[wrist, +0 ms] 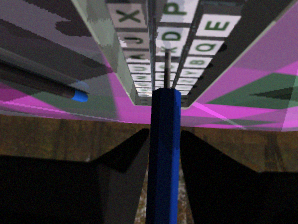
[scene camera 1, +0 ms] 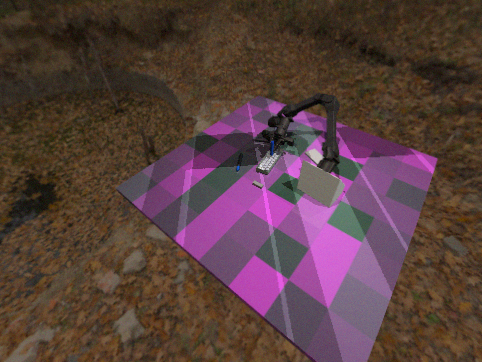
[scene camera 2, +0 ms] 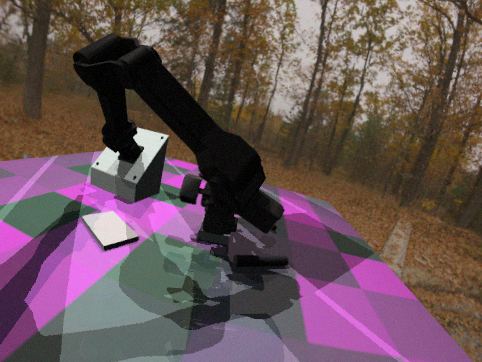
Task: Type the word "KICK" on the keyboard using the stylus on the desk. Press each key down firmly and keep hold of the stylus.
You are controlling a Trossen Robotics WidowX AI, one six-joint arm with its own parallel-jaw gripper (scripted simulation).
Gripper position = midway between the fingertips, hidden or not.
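Observation:
There's the gripper [scene camera 2: 221, 202], and you also get the gripper [wrist: 164, 136] from the wrist.

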